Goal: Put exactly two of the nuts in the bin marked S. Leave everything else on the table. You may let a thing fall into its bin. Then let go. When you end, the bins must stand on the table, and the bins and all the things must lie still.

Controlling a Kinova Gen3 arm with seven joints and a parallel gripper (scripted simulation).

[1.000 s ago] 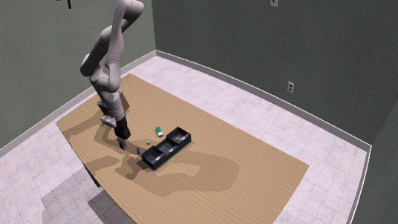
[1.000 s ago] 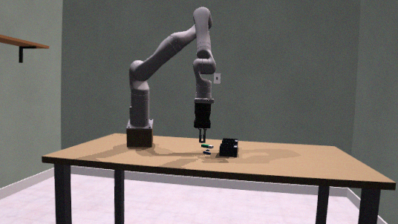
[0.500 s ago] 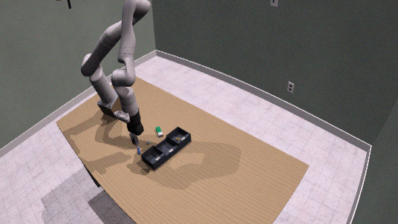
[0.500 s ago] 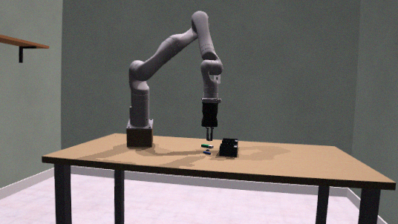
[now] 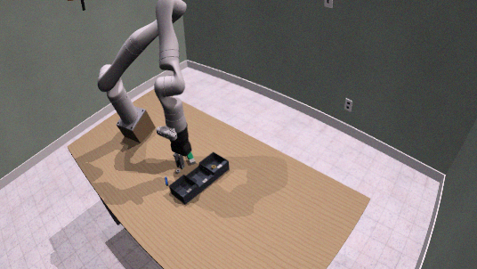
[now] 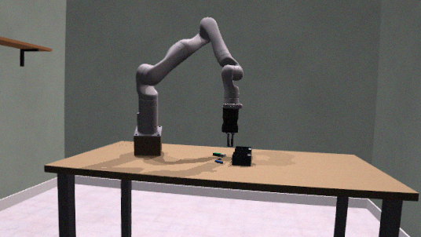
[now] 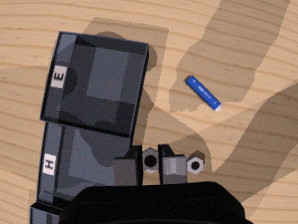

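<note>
Now: hand 13 cm to the right of the brass-coloured nut, 8 cm above it and 4 cm short of it. The rest, counted from my hand: blue rod: 8 cm below, 7 cm to the right, 3 cm behind; then bin: 6 cm below, 6 cm ahead, 4 cm to the left.
</note>
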